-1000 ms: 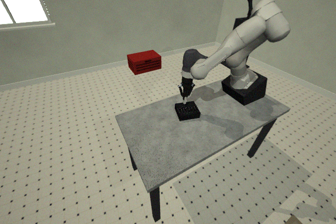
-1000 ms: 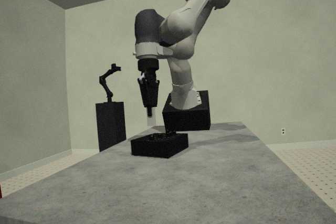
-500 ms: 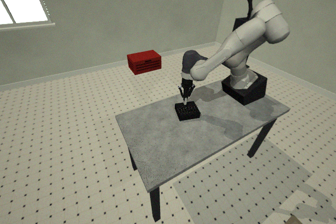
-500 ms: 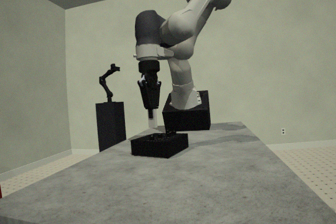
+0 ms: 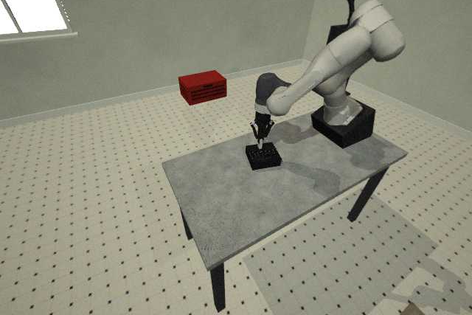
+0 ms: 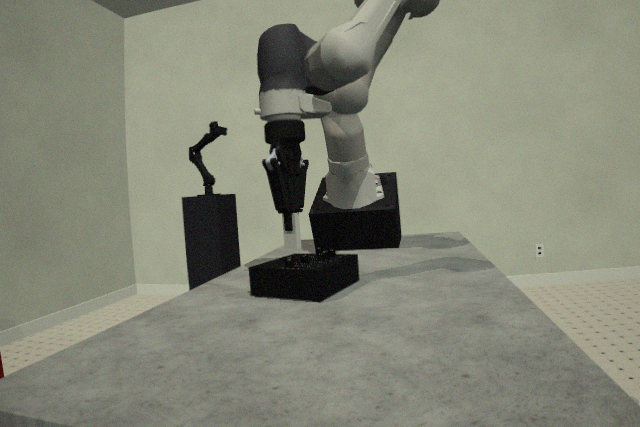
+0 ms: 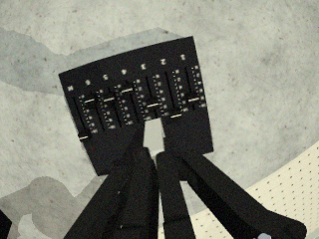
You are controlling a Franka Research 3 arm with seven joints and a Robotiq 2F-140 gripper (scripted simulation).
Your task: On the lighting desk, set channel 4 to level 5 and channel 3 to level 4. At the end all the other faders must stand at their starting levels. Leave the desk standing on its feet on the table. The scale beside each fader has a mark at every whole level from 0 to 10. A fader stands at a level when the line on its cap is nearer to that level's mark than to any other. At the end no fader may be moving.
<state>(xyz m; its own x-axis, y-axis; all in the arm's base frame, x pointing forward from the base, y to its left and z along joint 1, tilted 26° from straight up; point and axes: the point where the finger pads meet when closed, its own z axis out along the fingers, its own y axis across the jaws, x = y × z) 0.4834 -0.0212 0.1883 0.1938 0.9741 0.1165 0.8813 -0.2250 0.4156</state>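
Now: the fader 10 mm ahead of my hand, 20 mm to the left of it and 50 mm below it. From my hand the other things lie so: fader cap: 10 mm behind, 50 mm to the left, 50 mm below.
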